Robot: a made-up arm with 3 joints. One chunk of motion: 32 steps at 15 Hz.
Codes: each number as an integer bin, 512 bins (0 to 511) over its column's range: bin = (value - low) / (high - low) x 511, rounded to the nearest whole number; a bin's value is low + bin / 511 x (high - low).
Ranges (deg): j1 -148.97..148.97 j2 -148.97..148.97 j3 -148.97..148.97
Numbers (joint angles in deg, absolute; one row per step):
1: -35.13 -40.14 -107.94
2: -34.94 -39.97 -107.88
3: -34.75 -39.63 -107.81
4: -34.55 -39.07 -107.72
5: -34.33 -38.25 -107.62
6: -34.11 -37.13 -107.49
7: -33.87 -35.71 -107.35
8: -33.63 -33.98 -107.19
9: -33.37 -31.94 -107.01
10: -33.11 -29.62 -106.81
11: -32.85 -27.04 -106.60
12: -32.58 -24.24 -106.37
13: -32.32 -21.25 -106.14
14: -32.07 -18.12 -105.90
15: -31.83 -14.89 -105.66
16: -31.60 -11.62 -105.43
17: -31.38 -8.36 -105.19
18: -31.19 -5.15 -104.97
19: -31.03 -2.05 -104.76
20: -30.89 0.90 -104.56
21: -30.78 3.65 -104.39
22: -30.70 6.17 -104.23
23: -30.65 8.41 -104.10
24: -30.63 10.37 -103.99
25: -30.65 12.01 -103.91
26: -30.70 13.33 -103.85
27: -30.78 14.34 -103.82
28: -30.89 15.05 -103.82
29: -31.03 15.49 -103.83
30: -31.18 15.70 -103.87
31: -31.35 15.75 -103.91
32: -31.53 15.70 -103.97
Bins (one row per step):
1: 195 187 70
2: 196 187 70
3: 196 188 71
4: 196 188 71
5: 197 190 71
6: 197 192 71
7: 197 194 71
8: 198 197 72
9: 198 201 72
10: 199 205 72
11: 199 209 73
12: 200 214 73
13: 200 219 73
14: 200 224 74
15: 201 230 74
16: 201 236 75
17: 202 241 75
18: 202 247 75
19: 202 252 76
20: 203 257 76
21: 203 262 76
22: 203 266 77
23: 203 270 77
24: 203 273 77
25: 203 276 77
26: 203 278 77
27: 203 280 77
28: 203 281 77
29: 202 282 77
30: 202 282 77
31: 202 283 77
32: 201 282 77

